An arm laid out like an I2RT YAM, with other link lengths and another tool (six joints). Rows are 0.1 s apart.
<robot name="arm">
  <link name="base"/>
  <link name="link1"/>
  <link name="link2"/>
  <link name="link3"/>
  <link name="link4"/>
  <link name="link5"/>
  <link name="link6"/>
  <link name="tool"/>
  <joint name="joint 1" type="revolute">
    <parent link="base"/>
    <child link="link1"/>
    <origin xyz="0 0 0.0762"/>
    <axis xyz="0 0 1"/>
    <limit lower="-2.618" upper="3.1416"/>
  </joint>
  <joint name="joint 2" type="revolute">
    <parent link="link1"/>
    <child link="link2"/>
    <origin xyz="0.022 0.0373 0.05" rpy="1.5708 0 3.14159"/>
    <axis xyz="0 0 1"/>
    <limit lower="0" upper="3.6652"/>
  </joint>
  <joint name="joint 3" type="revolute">
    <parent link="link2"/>
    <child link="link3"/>
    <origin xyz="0.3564 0 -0.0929" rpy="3.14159 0 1.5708"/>
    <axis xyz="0 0 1"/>
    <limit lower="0" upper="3.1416"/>
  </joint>
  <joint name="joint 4" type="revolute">
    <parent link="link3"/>
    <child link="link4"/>
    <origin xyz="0.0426 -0.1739 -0.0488" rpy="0 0 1.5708"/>
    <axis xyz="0 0 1"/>
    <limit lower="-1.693" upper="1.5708"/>
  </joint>
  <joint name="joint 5" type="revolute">
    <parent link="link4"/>
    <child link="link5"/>
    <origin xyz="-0.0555 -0.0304 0.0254" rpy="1.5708 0 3.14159"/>
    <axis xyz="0 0 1"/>
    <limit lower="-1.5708" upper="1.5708"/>
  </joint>
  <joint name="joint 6" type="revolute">
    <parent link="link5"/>
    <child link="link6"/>
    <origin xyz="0.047 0 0.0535" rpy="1.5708 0 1.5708"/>
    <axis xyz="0 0 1"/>
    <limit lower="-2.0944" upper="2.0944"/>
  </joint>
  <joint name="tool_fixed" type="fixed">
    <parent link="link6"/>
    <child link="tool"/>
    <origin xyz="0.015 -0.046 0.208" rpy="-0.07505 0 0.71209"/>
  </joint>
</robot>
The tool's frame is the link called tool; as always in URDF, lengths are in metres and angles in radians.
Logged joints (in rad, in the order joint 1, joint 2, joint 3, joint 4, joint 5, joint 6), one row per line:
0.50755 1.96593 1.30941 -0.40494 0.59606 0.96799
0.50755 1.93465 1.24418 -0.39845 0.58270 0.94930
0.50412 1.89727 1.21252 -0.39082 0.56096 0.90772
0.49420 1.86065 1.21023 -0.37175 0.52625 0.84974
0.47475 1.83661 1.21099 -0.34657 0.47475 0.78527
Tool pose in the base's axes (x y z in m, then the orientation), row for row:
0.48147 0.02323 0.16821 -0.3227 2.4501 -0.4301
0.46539 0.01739 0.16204 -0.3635 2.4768 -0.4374
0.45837 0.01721 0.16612 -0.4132 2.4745 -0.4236
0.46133 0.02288 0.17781 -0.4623 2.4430 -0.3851
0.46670 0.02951 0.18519 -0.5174 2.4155 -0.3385
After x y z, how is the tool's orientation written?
As a rotation vector, in radians.
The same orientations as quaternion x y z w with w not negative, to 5 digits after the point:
-0.12225 0.92821 -0.16294 0.31133
-0.13664 0.93106 -0.16442 0.29568
-0.15521 0.92952 -0.15912 0.29424
-0.17483 0.92387 -0.14563 0.30772
-0.19671 0.91833 -0.12869 0.31846

